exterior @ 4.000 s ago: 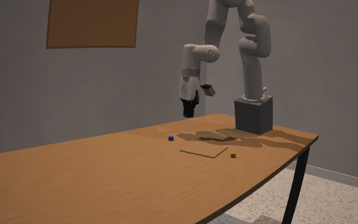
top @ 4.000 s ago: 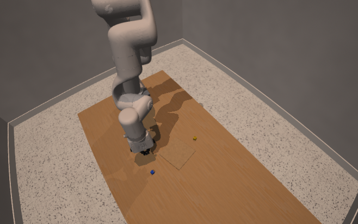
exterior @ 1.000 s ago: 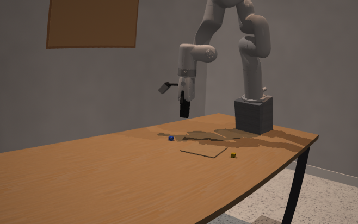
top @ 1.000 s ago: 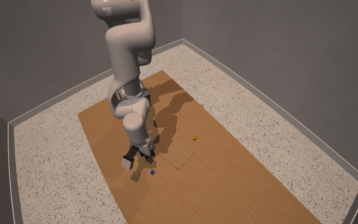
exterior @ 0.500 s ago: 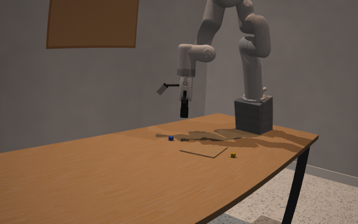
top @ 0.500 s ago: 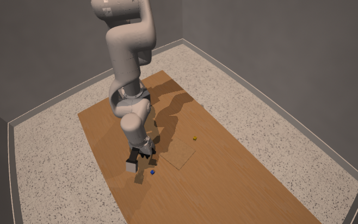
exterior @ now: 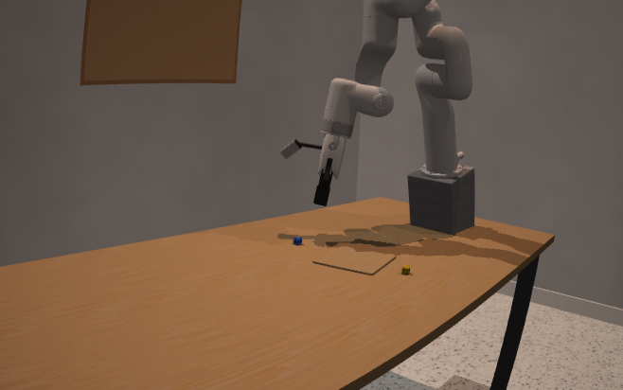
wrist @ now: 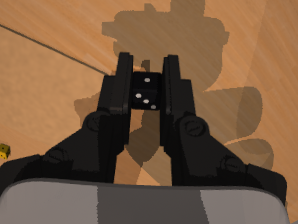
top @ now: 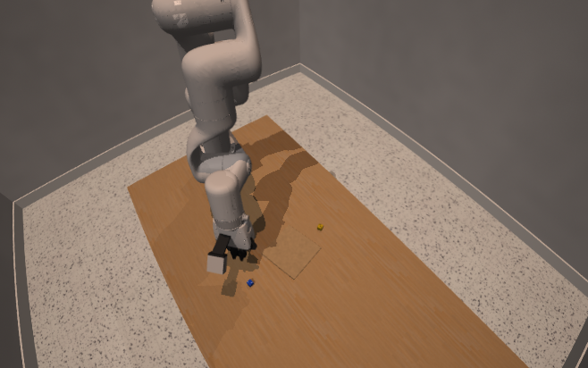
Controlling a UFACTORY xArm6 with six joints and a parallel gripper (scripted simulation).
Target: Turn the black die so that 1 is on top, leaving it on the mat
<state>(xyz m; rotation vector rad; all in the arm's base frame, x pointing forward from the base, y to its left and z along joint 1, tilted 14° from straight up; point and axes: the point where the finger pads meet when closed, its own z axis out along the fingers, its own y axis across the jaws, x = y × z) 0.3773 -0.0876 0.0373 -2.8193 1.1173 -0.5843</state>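
Now: hand 2 cm above the black die. Also, from my hand: yellow die (28 cm to the left, 11 cm below); tan mat (16 cm to the left, 11 cm below, 3 cm ahead); blue die (11 cm below, 6 cm ahead, 1 cm to the right).
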